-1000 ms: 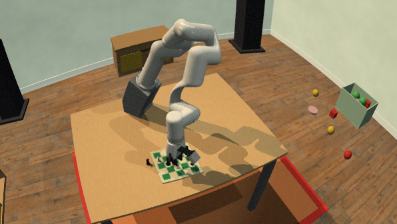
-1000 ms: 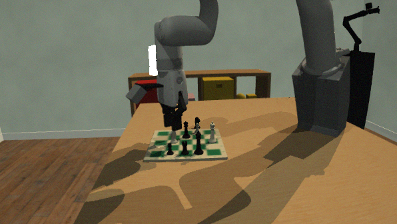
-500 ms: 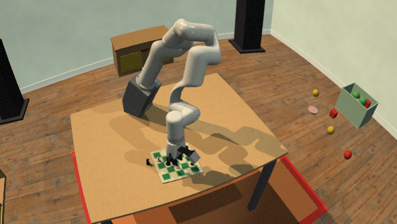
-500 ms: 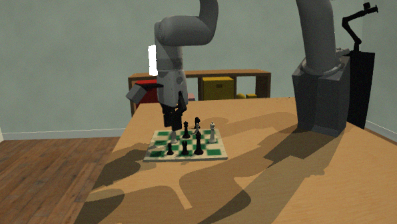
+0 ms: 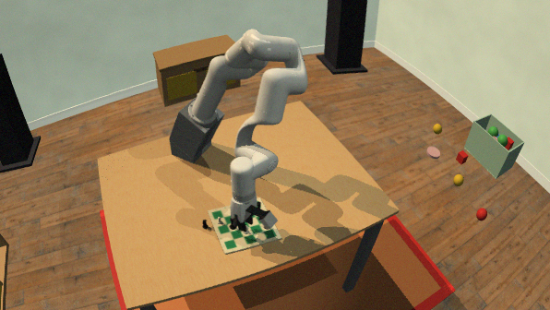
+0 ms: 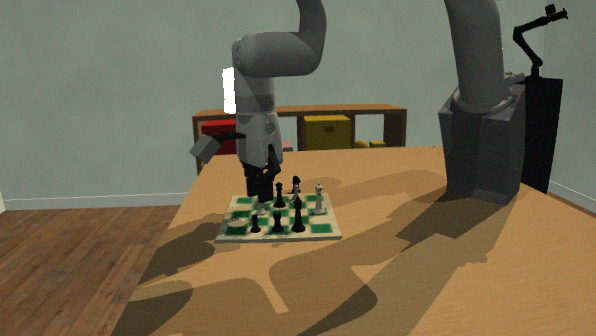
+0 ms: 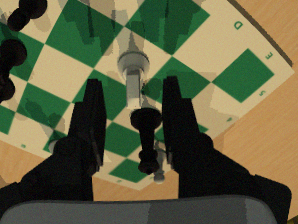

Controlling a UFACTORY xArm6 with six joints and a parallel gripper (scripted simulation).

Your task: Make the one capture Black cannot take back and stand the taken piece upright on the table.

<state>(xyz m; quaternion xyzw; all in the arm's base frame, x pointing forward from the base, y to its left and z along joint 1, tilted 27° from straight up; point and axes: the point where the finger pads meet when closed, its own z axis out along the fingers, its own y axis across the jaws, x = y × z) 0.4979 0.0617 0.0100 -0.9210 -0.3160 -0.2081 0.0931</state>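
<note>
My hand is 4 cm to the left of the black piece, 3 cm past it and 3 cm above it. Also, from my hand: green-and-cream chessboard: 6 cm below, 4 cm behind; then white pawn: 8 cm to the right, 7 cm behind, 4 cm below.
</note>
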